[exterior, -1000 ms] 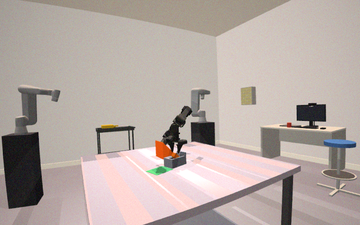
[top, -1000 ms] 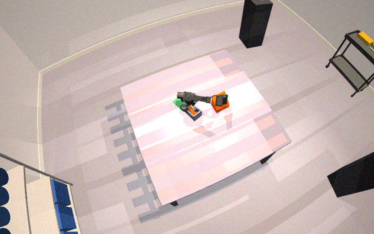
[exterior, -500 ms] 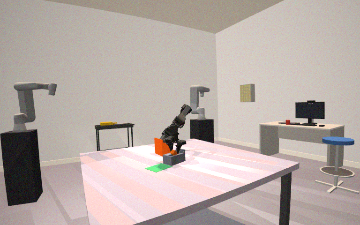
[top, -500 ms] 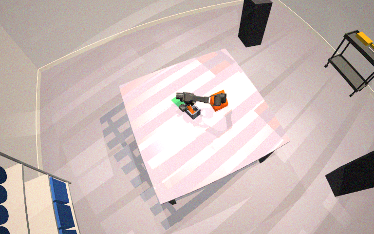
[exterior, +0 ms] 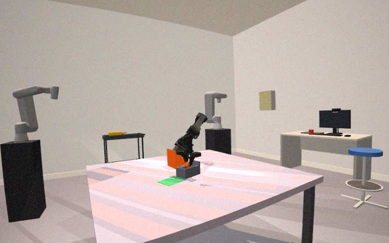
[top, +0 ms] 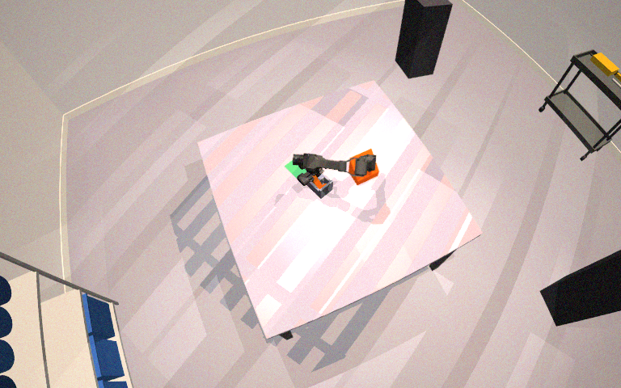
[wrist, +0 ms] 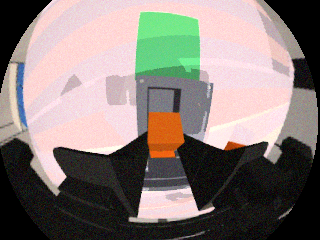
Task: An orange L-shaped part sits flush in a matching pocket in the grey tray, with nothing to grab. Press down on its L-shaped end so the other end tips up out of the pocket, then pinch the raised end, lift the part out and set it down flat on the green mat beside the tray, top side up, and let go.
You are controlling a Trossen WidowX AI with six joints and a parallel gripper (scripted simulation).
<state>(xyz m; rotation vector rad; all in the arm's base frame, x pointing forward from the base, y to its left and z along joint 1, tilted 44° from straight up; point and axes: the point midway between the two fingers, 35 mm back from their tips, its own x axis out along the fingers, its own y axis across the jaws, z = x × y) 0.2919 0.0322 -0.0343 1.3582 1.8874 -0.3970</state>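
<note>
The green mat is 140 mm to the right of my gripper tip, 80 mm below it and 40 mm ahead of it. The rest, counted from my gripper tip: orange L-shaped part: 30 mm to the left, 30 mm below, 30 mm behind.
</note>
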